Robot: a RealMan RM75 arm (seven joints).
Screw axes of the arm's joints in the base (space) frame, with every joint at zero. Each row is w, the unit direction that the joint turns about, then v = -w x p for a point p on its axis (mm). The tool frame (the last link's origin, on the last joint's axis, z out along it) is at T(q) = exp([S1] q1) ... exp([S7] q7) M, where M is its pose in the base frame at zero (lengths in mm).
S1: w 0 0 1 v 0 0 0
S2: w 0 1 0 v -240.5 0 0
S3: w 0 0 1 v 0 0 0
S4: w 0 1 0 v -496.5 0 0
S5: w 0 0 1 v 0 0 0
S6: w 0 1 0 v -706.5 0 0
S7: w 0 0 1 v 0 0 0
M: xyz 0 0 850.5 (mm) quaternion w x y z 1 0 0 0
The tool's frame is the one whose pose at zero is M.
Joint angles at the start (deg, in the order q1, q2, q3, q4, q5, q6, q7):
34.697, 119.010, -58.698, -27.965, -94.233, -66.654, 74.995
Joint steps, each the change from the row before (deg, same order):
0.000, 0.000, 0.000, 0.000, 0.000, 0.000, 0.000
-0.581, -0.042, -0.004, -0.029, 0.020, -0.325, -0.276
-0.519, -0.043, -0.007, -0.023, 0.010, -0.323, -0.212
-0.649, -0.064, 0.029, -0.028, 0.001, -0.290, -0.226
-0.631, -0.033, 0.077, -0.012, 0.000, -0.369, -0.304
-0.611, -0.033, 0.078, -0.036, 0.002, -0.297, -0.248
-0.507, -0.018, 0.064, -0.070, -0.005, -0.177, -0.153
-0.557, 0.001, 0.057, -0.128, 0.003, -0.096, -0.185
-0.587, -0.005, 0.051, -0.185, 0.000, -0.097, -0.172
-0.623, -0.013, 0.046, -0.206, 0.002, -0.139, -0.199
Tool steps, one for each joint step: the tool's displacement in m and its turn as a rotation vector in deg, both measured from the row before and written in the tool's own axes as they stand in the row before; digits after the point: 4 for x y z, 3 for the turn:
0.0000, 0.0000, 0.0000, 0.000, 0.000, 0.000
0.0033, 0.0006, -0.0027, 0.027, 0.057, 0.151
0.0030, 0.0006, -0.0024, -0.008, 0.053, 0.165
0.0037, 0.0004, -0.0032, 0.129, 0.085, 0.250
0.0036, 0.0007, -0.0030, 0.052, 0.021, 0.207
0.0034, 0.0005, -0.0029, 0.117, 0.023, 0.225
0.0027, 0.0003, -0.0024, 0.163, 0.027, 0.205
0.0029, 0.0001, -0.0025, 0.261, 0.034, 0.170
0.0028, 0.0001, -0.0027, 0.286, 0.033, 0.147
0.0029, 0.0001, -0.0029, 0.271, 0.031, 0.124

